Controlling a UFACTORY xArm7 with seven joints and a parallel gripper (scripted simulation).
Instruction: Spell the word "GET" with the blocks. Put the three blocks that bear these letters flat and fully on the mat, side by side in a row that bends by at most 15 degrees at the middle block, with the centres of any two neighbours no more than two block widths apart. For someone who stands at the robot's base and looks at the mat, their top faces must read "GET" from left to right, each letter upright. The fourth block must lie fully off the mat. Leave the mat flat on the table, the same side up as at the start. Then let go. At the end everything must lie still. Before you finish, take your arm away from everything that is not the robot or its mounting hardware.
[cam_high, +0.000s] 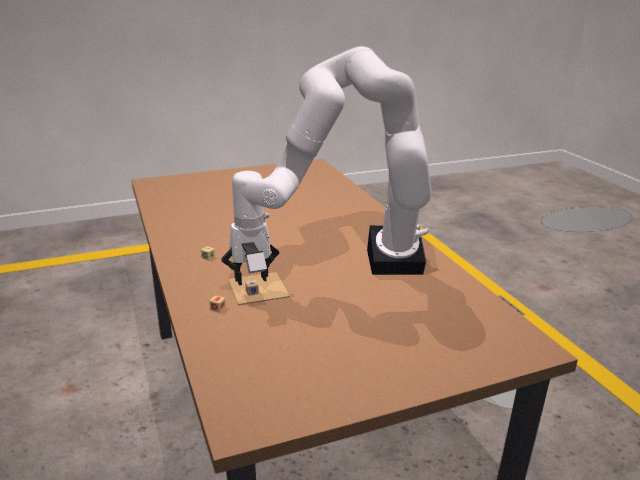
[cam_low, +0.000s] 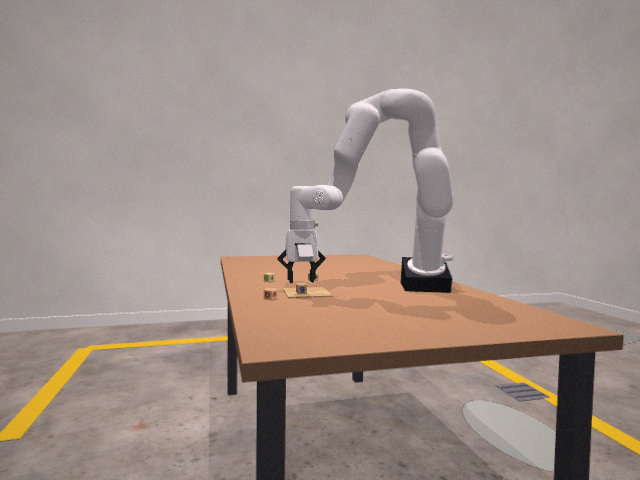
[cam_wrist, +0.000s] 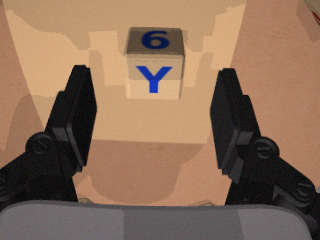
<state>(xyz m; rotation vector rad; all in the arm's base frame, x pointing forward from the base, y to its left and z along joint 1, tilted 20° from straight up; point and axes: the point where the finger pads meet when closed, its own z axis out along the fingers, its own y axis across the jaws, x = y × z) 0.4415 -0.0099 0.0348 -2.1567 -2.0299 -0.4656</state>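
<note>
Now: hand 20 mm past the tan mat, 20 mm to the left of it and 50 mm above it. Also, from my hand: green-lettered block: 60 mm ahead, 250 mm to the right, 40 mm below; then black-lettered block: 100 mm behind, 240 mm to the right, 40 mm below; then red-lettered block: 110 mm ahead, 40 mm to the left, 40 mm below.
</note>
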